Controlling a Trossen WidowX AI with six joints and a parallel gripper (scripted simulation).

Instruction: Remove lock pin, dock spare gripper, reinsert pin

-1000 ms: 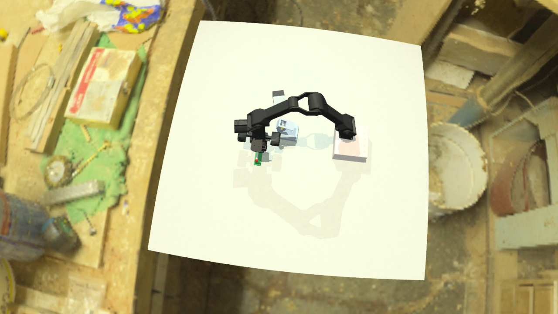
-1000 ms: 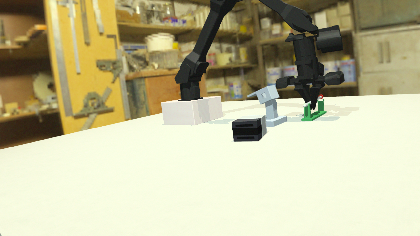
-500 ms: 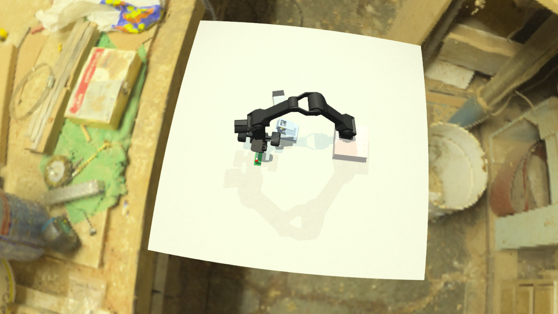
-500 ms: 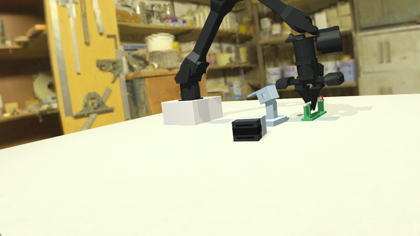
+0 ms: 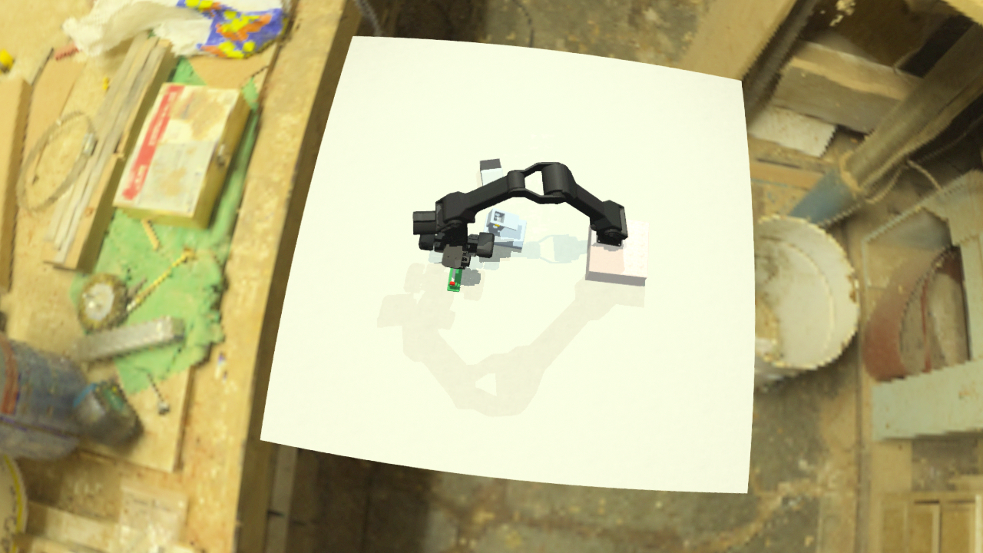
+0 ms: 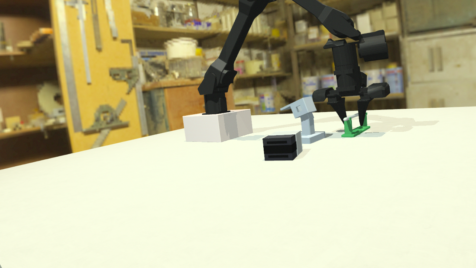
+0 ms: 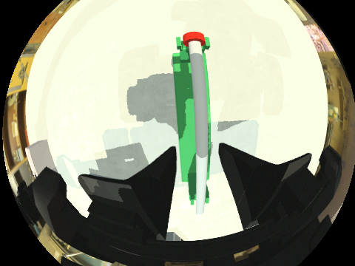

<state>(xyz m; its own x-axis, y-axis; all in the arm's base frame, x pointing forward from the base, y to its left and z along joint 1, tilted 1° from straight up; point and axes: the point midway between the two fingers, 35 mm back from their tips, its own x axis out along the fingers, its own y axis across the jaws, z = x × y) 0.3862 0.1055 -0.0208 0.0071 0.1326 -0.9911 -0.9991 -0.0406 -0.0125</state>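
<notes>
The green cradle is 20 mm to the left of my gripper tip. From my gripper tip the other things lie so: spare gripper: 50 mm behind, 240 mm to the right; then grey mount: 100 mm behind, 90 mm to the right, 30 mm above.
</notes>
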